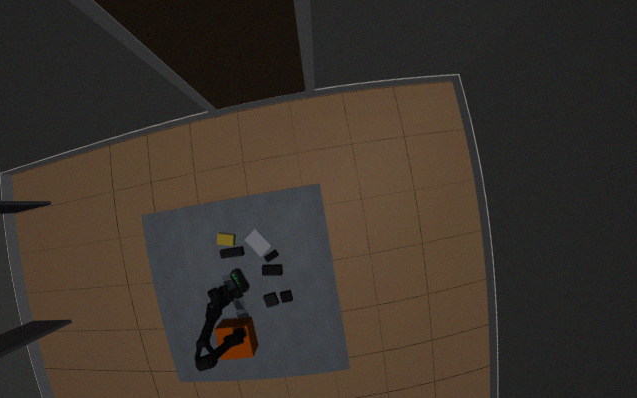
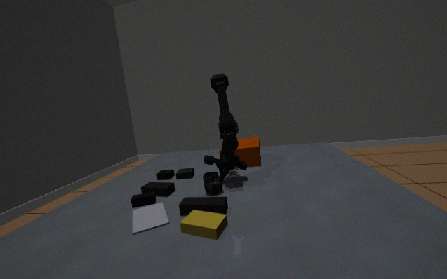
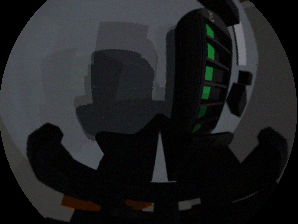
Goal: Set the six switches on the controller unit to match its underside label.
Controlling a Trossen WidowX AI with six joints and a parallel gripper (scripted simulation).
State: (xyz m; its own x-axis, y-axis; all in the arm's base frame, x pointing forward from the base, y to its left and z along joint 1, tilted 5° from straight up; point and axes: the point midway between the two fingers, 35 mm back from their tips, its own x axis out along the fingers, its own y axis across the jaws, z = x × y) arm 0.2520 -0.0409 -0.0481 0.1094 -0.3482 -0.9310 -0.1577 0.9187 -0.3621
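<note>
Right now the black module is 250 mm ahead of my gripper tip, 50 mm to the right of it and 10 mm above it. From my gripper tip the other things lie so: yellow block: 340 mm ahead, 40 mm to the right, 10 mm above; white plate: 250 mm ahead, 230 mm to the right.
</note>
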